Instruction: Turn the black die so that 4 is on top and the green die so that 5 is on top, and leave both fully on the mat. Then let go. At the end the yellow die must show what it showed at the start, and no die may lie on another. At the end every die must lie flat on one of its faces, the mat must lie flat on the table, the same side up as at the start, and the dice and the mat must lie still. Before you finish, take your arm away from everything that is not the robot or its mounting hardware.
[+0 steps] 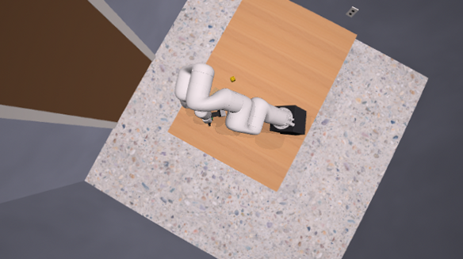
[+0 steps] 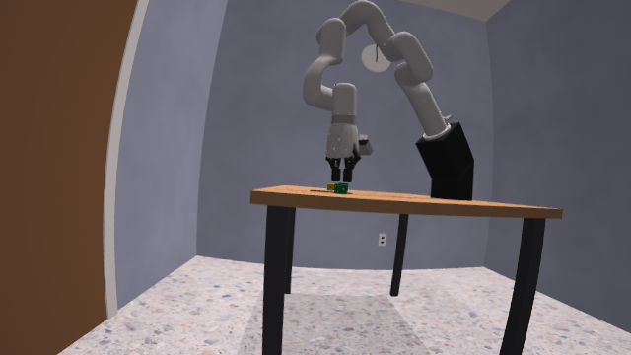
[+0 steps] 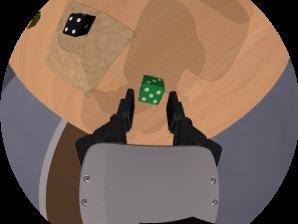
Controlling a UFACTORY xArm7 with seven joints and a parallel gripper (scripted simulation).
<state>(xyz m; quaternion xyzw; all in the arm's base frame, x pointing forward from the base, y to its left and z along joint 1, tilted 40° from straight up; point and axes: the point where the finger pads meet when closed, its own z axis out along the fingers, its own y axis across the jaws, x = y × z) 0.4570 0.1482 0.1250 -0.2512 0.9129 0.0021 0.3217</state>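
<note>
My hand is 40 mm above the green die. Round my hand: yellow die: 10 mm behind, 320 mm to the right, 40 mm below; then black die: 30 mm behind, 140 mm to the right, 40 mm below; then tan mat: 20 mm ahead, 140 mm to the right, 50 mm below.
</note>
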